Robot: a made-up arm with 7 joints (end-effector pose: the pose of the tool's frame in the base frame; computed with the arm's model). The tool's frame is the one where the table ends. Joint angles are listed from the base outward.
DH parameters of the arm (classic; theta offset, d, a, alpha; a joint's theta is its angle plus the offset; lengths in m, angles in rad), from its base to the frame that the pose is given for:
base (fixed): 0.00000 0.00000 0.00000 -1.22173
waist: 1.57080 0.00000 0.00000 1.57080
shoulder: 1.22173 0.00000 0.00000 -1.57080
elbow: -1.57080 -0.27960 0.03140 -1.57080
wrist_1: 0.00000 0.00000 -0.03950 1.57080
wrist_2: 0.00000 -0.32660 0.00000 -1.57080
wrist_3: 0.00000 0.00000 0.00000 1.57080
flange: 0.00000 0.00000 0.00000 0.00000
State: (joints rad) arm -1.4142 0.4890 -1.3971 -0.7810 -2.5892 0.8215 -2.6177
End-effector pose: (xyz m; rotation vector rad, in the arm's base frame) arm 0.5655 -0.1265 -0.0976 -0.7331 -1.8355 -1.3132
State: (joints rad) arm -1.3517 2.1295 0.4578 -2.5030 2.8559 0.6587 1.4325
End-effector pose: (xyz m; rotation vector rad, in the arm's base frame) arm -0.0668 -0.0708 0.2422 -1.0513 -0.6746 -0.3043
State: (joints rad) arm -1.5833 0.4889 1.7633 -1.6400 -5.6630 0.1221 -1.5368
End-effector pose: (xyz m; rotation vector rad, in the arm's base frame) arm 0.2451 0.3901 0.0720 1.0065 -1.9012 1.5954
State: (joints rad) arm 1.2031 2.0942 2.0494 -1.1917 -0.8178 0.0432 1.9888
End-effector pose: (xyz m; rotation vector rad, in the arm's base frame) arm 0.2790 0.2674 0.3799 0.6676 -2.3757 -0.2561
